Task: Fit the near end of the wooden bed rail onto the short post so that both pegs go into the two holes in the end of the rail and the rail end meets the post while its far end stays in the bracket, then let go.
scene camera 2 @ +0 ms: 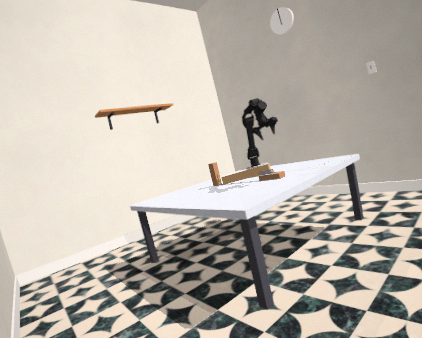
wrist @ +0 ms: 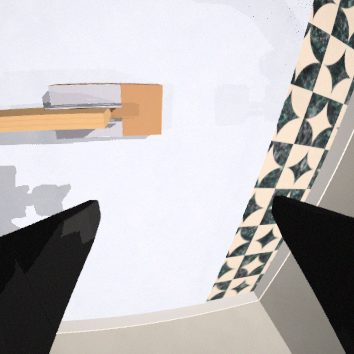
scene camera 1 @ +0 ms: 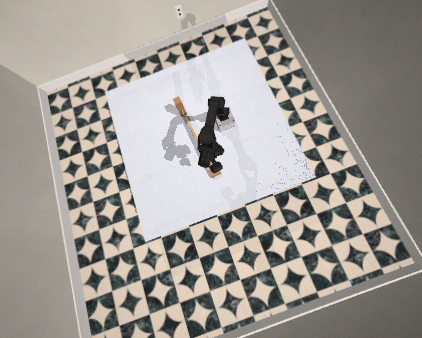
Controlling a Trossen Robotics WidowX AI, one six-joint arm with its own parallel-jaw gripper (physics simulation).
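Frame: origin at the arm's base, x ahead, y left, z up, level; metres.
Where they show: gripper, fingertip midpoint: (scene camera 2: 268,137) (wrist: 187,206) (scene camera 1: 210,164); arm's base, link origin: (scene camera 2: 255,165) (scene camera 1: 223,116).
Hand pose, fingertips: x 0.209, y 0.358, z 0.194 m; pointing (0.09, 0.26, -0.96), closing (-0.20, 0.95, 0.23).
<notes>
Things, the pixels of their top centre, and the offset from my fingertips. "spot": a spot on its surface instead. Level surfaces: height alone.
- short wooden post, surface spot: (scene camera 2: 214,174) spot: 0.183 m down, 0.092 m ahead, 0.526 m right
- bracket, surface spot: (wrist: 142,110) spot: 0.238 m down, 0.008 m back, 0.004 m left
- white table, surface height: 0.274 m down
The short wooden post (scene camera 1: 178,106) (scene camera 2: 214,174) stands upright on the table. The wooden bed rail (scene camera 1: 192,130) (scene camera 2: 245,173) (wrist: 55,120) runs from beside the post to the bracket. In scene camera 2 a narrow gap shows between its near end and the post; pegs and holes are too small to make out. The far end lies between the grey side walls of the bracket (scene camera 2: 276,176) (wrist: 142,110), by its orange block. My gripper (scene camera 2: 266,132) (wrist: 187,206) is open and empty, high above the table near the bracket end. In scene camera 1 the arm hides part of the rail.
The white table (scene camera 1: 155,200) (scene camera 2: 190,202) carries the parts and the arm's base, behind the rail in scene camera 2. A wall shelf (scene camera 2: 135,109) hangs on the wall beyond the table. Shadows of the arm fall on the table top beside the rail.
</notes>
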